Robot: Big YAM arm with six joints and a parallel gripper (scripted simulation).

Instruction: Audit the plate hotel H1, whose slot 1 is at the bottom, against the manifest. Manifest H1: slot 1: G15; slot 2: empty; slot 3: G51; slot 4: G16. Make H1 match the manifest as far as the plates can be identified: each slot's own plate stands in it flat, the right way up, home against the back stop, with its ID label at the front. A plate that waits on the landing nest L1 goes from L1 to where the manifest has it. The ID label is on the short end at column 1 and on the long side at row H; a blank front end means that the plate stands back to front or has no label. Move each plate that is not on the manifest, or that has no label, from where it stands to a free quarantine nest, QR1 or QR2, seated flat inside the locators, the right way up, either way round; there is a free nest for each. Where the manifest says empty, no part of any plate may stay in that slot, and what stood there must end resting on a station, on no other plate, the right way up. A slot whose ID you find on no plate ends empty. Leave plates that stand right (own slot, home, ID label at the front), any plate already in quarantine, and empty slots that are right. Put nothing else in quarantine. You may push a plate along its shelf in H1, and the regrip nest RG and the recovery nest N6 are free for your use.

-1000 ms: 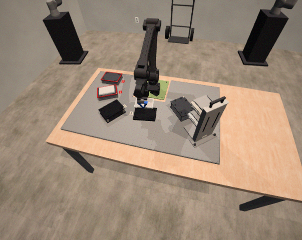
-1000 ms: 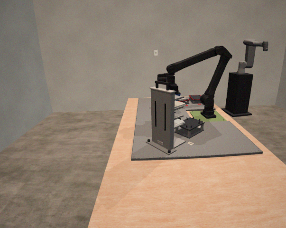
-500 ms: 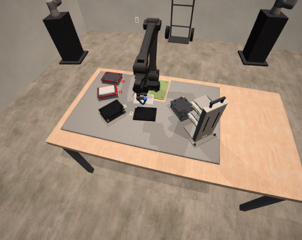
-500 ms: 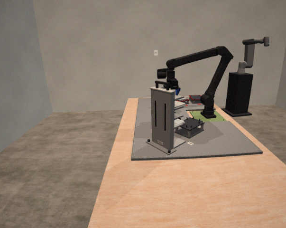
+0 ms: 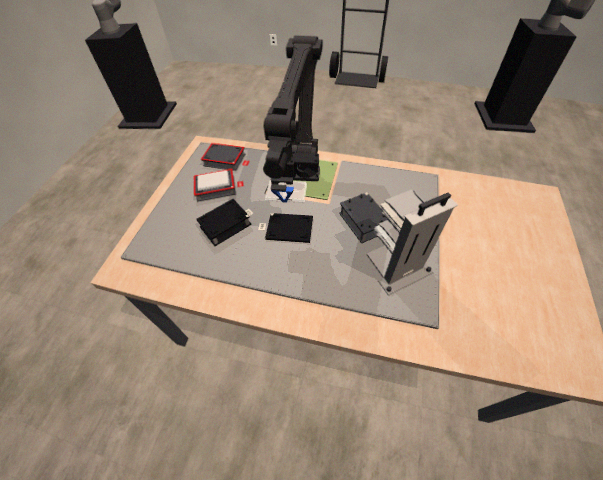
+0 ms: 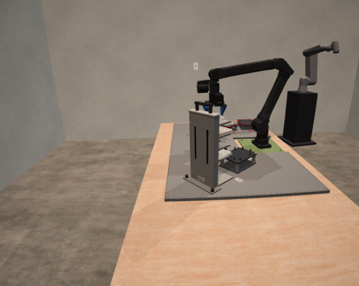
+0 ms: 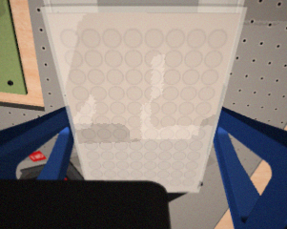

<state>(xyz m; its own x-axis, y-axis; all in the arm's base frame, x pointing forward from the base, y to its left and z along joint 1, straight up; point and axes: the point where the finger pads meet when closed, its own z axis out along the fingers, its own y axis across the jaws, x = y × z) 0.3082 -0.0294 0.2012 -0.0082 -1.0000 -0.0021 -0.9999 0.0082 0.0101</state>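
Right now the dark raised RG nest is 270 mm to the left of my hand, 140 mm below it and 50 mm behind it. The rest, counted from my hand: black N6 nest (190 mm below); white plate labelled G51 (360 mm to the left, 100 mm ahead, 20 mm above); H1 tag (420 mm to the left, 190 mm below).
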